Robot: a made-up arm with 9 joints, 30 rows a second.
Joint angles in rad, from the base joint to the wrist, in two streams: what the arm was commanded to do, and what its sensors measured. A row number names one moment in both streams.
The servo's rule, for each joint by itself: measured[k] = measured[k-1] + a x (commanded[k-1-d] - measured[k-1]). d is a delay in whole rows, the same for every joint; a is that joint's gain. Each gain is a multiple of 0.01, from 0.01 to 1. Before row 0 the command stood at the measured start. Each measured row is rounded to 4 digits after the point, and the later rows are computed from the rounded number. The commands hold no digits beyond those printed.
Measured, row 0:
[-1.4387 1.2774 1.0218 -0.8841 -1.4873 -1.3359 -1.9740 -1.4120 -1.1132]
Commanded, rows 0 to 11:
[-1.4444 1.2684 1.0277 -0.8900 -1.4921 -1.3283 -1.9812 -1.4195 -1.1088]
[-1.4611 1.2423 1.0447 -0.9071 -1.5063 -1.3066 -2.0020 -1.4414 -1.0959]
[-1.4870 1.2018 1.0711 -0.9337 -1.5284 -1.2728 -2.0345 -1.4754 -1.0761]
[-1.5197 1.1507 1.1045 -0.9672 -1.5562 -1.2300 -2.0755 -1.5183 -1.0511]
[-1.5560 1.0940 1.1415 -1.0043 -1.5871 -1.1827 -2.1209 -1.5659 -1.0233]
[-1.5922 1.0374 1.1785 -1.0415 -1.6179 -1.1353 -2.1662 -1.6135 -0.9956]
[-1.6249 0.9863 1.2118 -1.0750 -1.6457 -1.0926 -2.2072 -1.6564 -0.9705]
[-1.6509 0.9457 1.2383 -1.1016 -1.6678 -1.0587 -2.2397 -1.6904 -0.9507]
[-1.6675 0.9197 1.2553 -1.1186 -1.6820 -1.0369 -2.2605 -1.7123 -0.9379]
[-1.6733 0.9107 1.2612 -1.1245 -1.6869 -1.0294 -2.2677 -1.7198 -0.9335]
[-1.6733 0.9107 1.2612 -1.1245 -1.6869 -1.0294 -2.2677 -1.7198 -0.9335]
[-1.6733 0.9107 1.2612 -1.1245 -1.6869 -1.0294 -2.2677 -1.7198 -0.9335]
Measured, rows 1 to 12:
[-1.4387 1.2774 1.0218 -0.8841 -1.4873 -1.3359 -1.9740 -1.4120 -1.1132]
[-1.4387 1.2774 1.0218 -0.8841 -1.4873 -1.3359 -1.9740 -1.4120 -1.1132]
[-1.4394 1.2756 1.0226 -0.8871 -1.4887 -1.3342 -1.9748 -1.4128 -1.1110]
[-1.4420 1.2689 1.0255 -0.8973 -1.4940 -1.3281 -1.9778 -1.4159 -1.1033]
[-1.4474 1.2555 1.0314 -0.9159 -1.5043 -1.3159 -1.9840 -1.4224 -1.0894]
[-1.4561 1.2345 1.0409 -0.9421 -1.5199 -1.2970 -1.9941 -1.4329 -1.0699]
[-1.4681 1.2064 1.0540 -0.9738 -1.5401 -1.2719 -2.0080 -1.4475 -1.0461]
[-1.4830 1.1726 1.0702 -1.0083 -1.5634 -1.2418 -2.0254 -1.4658 -1.0203]
[-1.5000 1.1353 1.0886 -1.0423 -1.5881 -1.2090 -2.0454 -1.4868 -0.9949]
[-1.5181 1.0974 1.1081 -1.0725 -1.6120 -1.1759 -2.0668 -1.5092 -0.9724]
[-1.5360 1.0619 1.1272 -1.0960 -1.6330 -1.1453 -2.0881 -1.5315 -0.9548]
[-1.5525 1.0317 1.1446 -1.1105 -1.6492 -1.1198 -2.1079 -1.5522 -0.9439]
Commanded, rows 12 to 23:
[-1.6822 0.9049 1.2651 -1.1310 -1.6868 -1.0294 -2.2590 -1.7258 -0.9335]
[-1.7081 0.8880 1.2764 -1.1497 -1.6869 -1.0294 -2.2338 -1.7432 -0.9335]
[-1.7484 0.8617 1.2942 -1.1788 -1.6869 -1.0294 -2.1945 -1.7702 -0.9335]
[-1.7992 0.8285 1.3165 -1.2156 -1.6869 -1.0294 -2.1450 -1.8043 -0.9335]
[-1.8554 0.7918 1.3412 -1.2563 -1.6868 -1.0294 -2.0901 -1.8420 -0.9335]
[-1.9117 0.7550 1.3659 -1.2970 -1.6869 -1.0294 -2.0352 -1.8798 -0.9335]
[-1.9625 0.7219 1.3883 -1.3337 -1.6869 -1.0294 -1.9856 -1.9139 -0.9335]
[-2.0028 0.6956 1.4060 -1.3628 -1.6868 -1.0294 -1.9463 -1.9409 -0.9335]
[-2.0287 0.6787 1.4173 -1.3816 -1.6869 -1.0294 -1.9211 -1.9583 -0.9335]
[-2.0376 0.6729 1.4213 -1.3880 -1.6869 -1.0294 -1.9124 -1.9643 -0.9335]
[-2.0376 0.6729 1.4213 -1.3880 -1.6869 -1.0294 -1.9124 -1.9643 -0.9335]
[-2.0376 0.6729 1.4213 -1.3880 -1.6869 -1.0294 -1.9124 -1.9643 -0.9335]
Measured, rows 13 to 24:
[-1.5670 1.0075 1.1598 -1.1176 -1.6605 -1.0999 -2.1255 -1.5706 -0.9386]
[-1.5798 0.9881 1.1730 -1.1211 -1.6684 -1.0844 -2.1411 -1.5870 -0.9360]
[-1.5921 0.9715 1.1850 -1.1261 -1.6739 -1.0723 -2.1541 -1.6023 -0.9347]
[-1.6060 0.9548 1.1969 -1.1381 -1.6778 -1.0629 -2.1629 -1.6178 -0.9341]
[-1.6231 0.9362 1.2095 -1.1589 -1.6805 -1.0555 -2.1664 -1.6346 -0.9338]
[-1.6442 0.9147 1.2234 -1.1878 -1.6824 -1.0498 -2.1640 -1.6533 -0.9336]
[-1.6695 0.8901 1.2387 -1.2227 -1.6837 -1.0453 -2.1559 -1.6741 -0.9335]
[-1.6986 0.8631 1.2552 -1.2606 -1.6847 -1.0418 -2.1426 -1.6967 -0.9335]
[-1.7303 0.8349 1.2725 -1.2979 -1.6854 -1.0391 -2.1253 -1.7206 -0.9335]
[-1.7630 0.8070 1.2899 -1.3310 -1.6858 -1.0370 -2.1056 -1.7448 -0.9335]
[-1.7949 0.7813 1.3065 -1.3568 -1.6861 -1.0353 -2.0853 -1.7683 -0.9335]
[-1.8240 0.7596 1.3214 -1.3727 -1.6863 -1.0340 -2.0663 -1.7899 -0.9335]

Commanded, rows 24 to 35:
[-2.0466 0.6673 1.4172 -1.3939 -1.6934 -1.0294 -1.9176 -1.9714 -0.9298]
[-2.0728 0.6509 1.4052 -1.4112 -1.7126 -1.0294 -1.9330 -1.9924 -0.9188]
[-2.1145 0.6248 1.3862 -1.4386 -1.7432 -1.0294 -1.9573 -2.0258 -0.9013]
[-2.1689 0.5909 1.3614 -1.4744 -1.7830 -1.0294 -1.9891 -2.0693 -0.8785]
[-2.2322 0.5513 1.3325 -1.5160 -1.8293 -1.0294 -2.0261 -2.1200 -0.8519]
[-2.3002 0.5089 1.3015 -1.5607 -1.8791 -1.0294 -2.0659 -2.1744 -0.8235]
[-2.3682 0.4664 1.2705 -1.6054 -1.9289 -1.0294 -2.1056 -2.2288 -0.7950]
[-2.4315 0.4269 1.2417 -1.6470 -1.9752 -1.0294 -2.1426 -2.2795 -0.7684]
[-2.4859 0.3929 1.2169 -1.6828 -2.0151 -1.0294 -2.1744 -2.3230 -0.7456]
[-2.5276 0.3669 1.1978 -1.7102 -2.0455 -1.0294 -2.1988 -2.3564 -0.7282]
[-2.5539 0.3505 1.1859 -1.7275 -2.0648 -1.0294 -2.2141 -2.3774 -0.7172]
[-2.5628 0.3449 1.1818 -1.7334 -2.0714 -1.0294 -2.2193 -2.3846 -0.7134]
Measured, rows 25 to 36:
[-1.8496 0.7423 1.3344 -1.3805 -1.6865 -1.0330 -2.0494 -1.8091 -0.9335]
[-1.8722 0.7284 1.3457 -1.3843 -1.6866 -1.0322 -2.0343 -1.8262 -0.9335]
[-1.8931 0.7162 1.3550 -1.3892 -1.6886 -1.0316 -2.0215 -1.8422 -0.9316]
[-1.9147 0.7031 1.3615 -1.4004 -1.6958 -1.0311 -2.0118 -1.8587 -0.9251]
[-1.9387 0.6874 1.3647 -1.4199 -1.7100 -1.0307 -2.0058 -1.8771 -0.9130]
[-1.9663 0.6681 1.3643 -1.4477 -1.7319 -1.0304 -2.0040 -1.8982 -0.8954]
[-1.9982 0.6447 1.3602 -1.4825 -1.7611 -1.0302 -2.0064 -1.9226 -0.8732]
[-2.0344 0.6175 1.3526 -1.5224 -1.7965 -1.0300 -2.0129 -1.9503 -0.8479]
[-2.0745 0.5873 1.3419 -1.5647 -1.8362 -1.0299 -2.0231 -1.9809 -0.8209]
[-2.1173 0.5552 1.3289 -1.6067 -1.8779 -1.0298 -2.0362 -2.0137 -0.7941]
[-2.1615 0.5227 1.3143 -1.6455 -1.9191 -1.0297 -2.0514 -2.0477 -0.7694]
[-2.2054 0.4915 1.2992 -1.6785 -1.9570 -1.0296 -2.0676 -2.0817 -0.7484]

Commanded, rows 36 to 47:
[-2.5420 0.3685 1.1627 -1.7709 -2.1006 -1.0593 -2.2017 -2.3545 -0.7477]
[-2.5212 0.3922 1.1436 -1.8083 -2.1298 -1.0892 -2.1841 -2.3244 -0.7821]
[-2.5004 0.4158 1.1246 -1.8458 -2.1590 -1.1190 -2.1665 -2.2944 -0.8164]
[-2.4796 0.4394 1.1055 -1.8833 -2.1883 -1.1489 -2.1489 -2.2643 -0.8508]
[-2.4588 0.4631 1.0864 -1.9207 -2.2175 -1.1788 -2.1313 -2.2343 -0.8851]
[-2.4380 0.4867 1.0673 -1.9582 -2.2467 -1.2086 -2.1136 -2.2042 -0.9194]
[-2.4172 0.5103 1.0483 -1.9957 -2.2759 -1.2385 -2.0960 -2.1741 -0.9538]
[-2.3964 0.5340 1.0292 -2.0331 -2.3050 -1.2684 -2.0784 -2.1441 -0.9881]
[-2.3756 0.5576 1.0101 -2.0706 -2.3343 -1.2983 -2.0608 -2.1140 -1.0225]
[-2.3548 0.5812 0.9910 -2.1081 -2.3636 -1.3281 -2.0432 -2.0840 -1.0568]
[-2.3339 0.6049 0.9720 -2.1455 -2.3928 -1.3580 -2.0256 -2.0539 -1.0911]
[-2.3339 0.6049 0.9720 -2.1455 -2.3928 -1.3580 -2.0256 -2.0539 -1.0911]
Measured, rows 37 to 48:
[-2.2472 0.4633 1.2845 -1.7035 -1.9893 -1.0296 -2.0837 -2.1142 -0.7325]
[-2.2851 0.4396 1.2711 -1.7187 -2.0139 -1.0296 -2.0986 -2.1439 -0.7228]
[-2.3159 0.4254 1.2570 -1.7453 -2.0399 -1.0361 -2.1099 -2.1671 -0.7355]
[-2.3405 0.4188 1.2423 -1.7774 -2.0669 -1.0478 -2.1181 -2.1844 -0.7593]
[-2.3597 0.4182 1.2270 -1.8123 -2.0945 -1.0635 -2.1234 -2.1965 -0.7884]
[-2.3741 0.4224 1.2112 -1.8485 -2.1226 -1.0823 -2.1262 -2.2040 -0.8202]
[-2.3843 0.4305 1.1950 -1.8853 -2.1511 -1.1035 -2.1268 -2.2073 -0.8533]
[-2.3907 0.4417 1.1784 -1.9225 -2.1798 -1.1266 -2.1253 -2.2070 -0.8870]
[-2.3939 0.4554 1.1615 -1.9598 -2.2086 -1.1512 -2.1221 -2.2034 -0.9211]
[-2.3942 0.4711 1.1443 -1.9972 -2.2375 -1.1770 -2.1173 -2.1969 -0.9553]
[-2.3920 0.4884 1.1269 -2.0346 -2.2665 -1.2037 -2.1111 -2.1878 -0.9896]
[-2.3875 0.5070 1.1092 -2.0721 -2.2956 -1.2311 -2.1036 -2.1764 -1.0239]

